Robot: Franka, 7 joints.
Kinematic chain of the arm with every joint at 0, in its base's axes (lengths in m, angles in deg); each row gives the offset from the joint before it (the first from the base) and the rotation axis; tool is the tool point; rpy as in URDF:
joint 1: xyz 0 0 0.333 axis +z
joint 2: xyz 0 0 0 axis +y
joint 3: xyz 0 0 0.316 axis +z
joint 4: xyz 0.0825 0 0 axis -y
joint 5: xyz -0.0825 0 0.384 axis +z
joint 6: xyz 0 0 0 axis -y
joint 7: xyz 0.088 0 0 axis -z
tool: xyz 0 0 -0.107 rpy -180 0 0
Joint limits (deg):
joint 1: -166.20..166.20
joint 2: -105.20..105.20
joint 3: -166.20..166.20
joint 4: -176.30..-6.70
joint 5: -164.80..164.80
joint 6: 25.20..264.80
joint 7: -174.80..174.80
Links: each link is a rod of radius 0.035 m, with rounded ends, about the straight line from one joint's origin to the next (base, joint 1, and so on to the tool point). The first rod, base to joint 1, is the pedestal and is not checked.
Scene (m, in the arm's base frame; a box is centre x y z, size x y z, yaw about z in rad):
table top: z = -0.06
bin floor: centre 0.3 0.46 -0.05 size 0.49 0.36 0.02 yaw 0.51
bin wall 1: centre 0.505 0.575 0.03 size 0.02 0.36 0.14 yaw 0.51
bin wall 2: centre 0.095 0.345 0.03 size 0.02 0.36 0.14 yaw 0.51
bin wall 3: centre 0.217 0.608 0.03 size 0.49 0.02 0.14 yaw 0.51
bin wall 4: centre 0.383 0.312 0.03 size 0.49 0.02 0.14 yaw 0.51
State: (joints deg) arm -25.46 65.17 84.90 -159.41 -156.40 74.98 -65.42
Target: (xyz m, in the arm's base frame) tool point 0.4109 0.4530 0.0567
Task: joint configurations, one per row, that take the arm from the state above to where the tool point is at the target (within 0.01 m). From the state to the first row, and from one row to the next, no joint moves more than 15 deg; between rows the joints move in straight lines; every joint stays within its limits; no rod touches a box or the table.
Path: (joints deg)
1: -21.15 70.99 79.86 -147.14 -156.98 77.26 -65.42
2: -16.84 76.81 74.83 -134.87 -157.56 79.54 -65.42
3: -12.53 82.64 69.79 -122.59 -158.15 81.82 -65.42
4: -8.22 88.46 64.76 -110.32 -158.73 84.10 -65.42

